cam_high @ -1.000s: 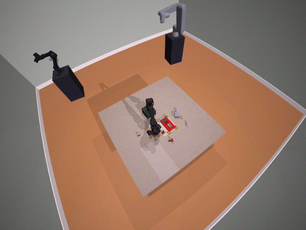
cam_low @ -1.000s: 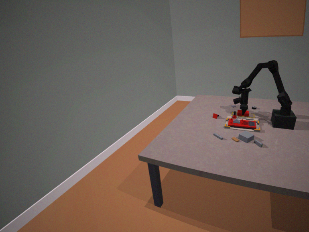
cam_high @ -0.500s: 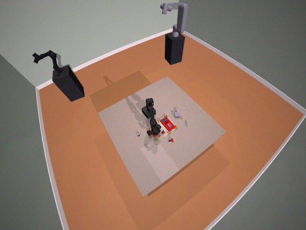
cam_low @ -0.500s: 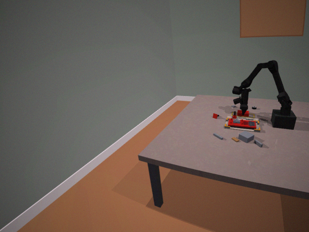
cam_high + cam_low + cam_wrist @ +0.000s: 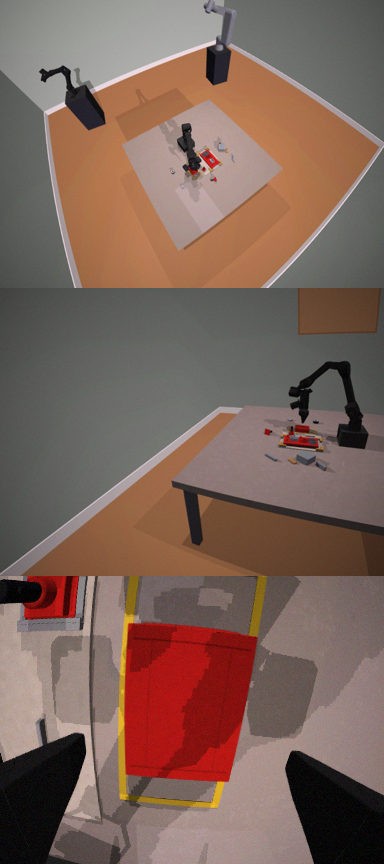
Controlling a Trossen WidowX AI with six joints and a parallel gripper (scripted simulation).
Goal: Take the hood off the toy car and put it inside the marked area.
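Now: gripper tip 60 mm above the red hood. Round my gripper tip: orange piece (430 mm to the left, 70 mm below, 50 mm behind); then black wheel (190 mm to the right, 70 mm behind, 60 mm below).
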